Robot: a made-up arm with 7 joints. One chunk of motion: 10 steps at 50 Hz.
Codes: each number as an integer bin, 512 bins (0 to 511) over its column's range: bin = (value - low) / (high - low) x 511, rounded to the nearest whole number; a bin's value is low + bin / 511 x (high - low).
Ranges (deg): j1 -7..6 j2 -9..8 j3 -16..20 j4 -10..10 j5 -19..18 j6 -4..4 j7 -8..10
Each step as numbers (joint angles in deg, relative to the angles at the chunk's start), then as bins.
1 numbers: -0.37 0.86 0.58 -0.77 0.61 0.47 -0.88
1 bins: 261 296 235 236 271 286 202
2 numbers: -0.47 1.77 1.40 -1.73 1.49 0.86 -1.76
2 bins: 257 324 247 211 283 310 177
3 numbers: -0.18 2.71 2.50 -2.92 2.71 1.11 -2.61
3 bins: 268 352 263 181 300 326 153
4 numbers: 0.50 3.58 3.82 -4.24 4.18 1.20 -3.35
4 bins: 295 378 281 147 320 332 132
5 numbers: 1.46 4.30 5.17 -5.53 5.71 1.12 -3.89
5 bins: 333 400 300 114 341 327 117
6 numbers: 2.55 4.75 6.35 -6.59 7.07 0.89 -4.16
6 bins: 375 413 317 87 360 312 109
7 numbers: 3.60 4.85 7.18 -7.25 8.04 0.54 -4.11
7 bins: 417 416 329 70 373 290 110
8 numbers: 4.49 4.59 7.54 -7.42 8.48 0.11 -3.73
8 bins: 452 408 334 66 380 263 121
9 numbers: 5.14 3.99 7.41 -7.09 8.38 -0.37 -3.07
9 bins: 477 390 332 74 378 232 140
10 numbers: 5.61 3.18 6.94 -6.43 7.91 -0.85 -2.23
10 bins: 496 366 326 91 372 201 164
